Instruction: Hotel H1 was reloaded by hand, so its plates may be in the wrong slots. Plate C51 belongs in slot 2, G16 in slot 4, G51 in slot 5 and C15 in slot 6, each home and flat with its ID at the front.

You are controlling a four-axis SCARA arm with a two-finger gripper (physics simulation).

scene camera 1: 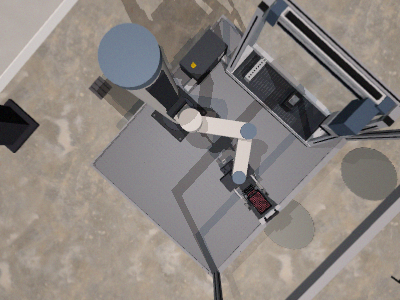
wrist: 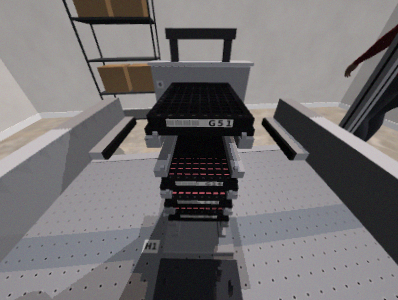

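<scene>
Hotel H1 is a grey rack at the bench's edge, its H1 tag low in the wrist view. Plate G51 lies level on the top brackets seen, its ID facing the camera. The bracket pair below it is bare. Under that is a plate whose small label looks like G16, then two lower plates with IDs too blurred to read. My gripper is open and empty, with one finger on either side of G51 and gaps between.
The perforated bench surrounds the hotel. A large gantry frame stands over a dark deck at upper right. A black box stands near the arm's base. A person and a shelf unit are in the background.
</scene>
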